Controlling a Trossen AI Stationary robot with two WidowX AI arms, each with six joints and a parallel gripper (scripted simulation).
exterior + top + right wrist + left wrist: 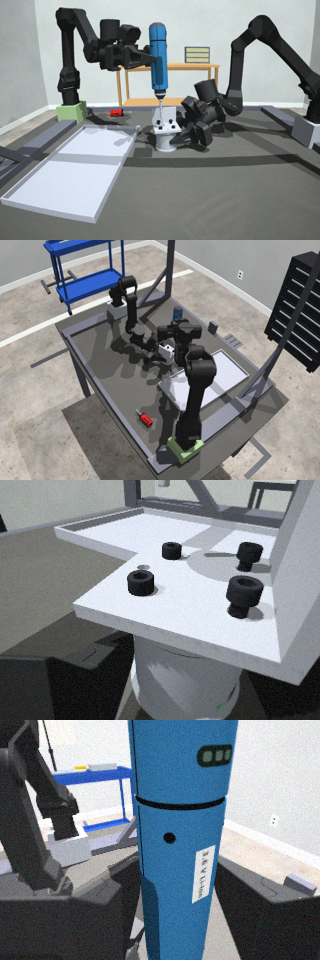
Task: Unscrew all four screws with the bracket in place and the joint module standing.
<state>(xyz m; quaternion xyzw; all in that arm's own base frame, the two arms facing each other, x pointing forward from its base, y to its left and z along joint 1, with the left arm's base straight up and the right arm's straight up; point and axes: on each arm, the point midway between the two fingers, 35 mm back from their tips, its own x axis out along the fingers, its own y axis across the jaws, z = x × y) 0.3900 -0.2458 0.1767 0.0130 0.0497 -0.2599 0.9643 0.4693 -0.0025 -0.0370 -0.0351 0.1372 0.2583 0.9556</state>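
The joint module lies 2 cm to the left of my right hand, 2 cm behind it and 1 cm below it. The rest, counted from my right hand: white tray (21 cm to the left, 14 cm behind, 3 cm below); white bracket (4 cm above, 2 cm to the left, 2 cm behind); screwdriver bit (8 cm above, 5 cm behind, 2 cm to the left).
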